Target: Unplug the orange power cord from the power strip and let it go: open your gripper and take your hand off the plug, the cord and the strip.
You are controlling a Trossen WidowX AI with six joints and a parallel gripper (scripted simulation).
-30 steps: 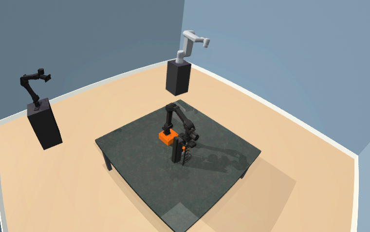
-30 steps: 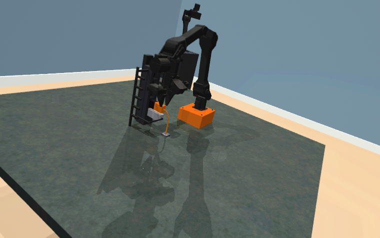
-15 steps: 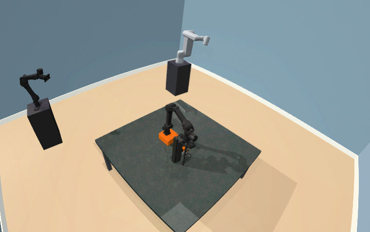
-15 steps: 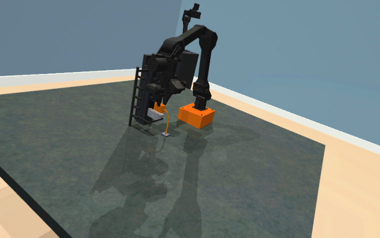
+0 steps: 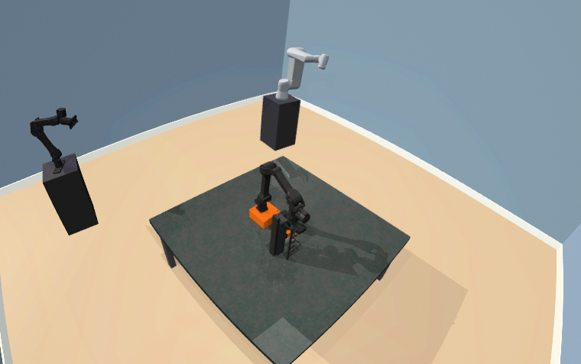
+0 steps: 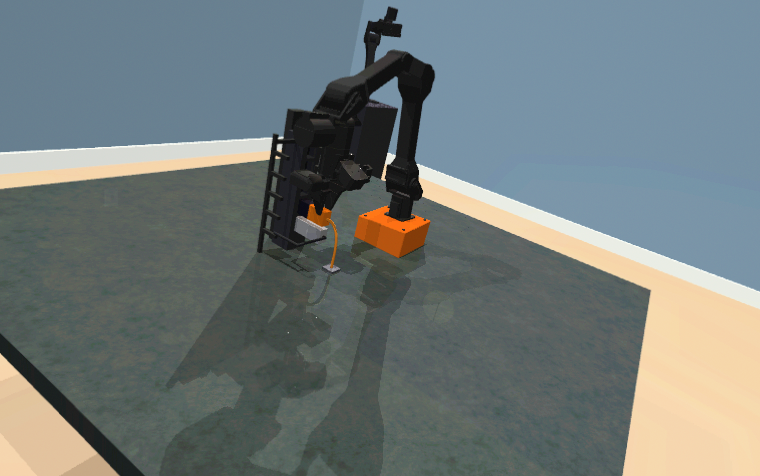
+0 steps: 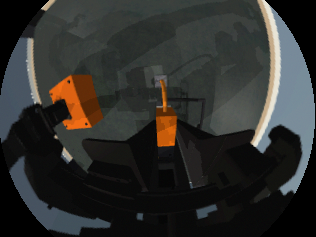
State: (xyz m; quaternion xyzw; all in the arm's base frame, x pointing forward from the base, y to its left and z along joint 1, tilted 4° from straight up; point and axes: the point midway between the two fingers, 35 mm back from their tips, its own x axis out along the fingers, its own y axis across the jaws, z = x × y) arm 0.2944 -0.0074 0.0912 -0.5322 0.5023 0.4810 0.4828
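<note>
The orange plug is 3 cm to the right of my gripper tip. From my gripper tip the other things lie so: grey end piece: 11 cm below, 5 cm to the left.
</note>
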